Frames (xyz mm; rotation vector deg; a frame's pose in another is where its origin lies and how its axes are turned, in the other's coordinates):
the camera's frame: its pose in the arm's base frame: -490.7 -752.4 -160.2 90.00 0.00 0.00
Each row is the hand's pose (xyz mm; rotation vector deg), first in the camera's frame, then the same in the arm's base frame.
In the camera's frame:
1: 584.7 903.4 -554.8 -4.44 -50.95 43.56
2: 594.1 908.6 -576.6 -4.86 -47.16 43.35
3: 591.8 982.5 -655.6 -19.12 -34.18 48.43
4: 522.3 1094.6 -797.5 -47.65 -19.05 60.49
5: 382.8 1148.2 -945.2 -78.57 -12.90 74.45
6: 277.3 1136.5 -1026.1 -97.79 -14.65 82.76
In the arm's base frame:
1: 94.0 -197.6 743.2 74.35 -72.66 -5.68
2: 103.4 -175.8 748.4 74.93 -69.58 -2.93
3: 101.1 -96.8 822.3 62.49 -61.49 10.61
4: 31.6 45.1 934.4 33.39 -55.30 28.81
5: -107.9 192.8 988.0 -0.53 -56.17 39.58
6: -213.4 273.7 976.3 -22.11 -59.49 41.60

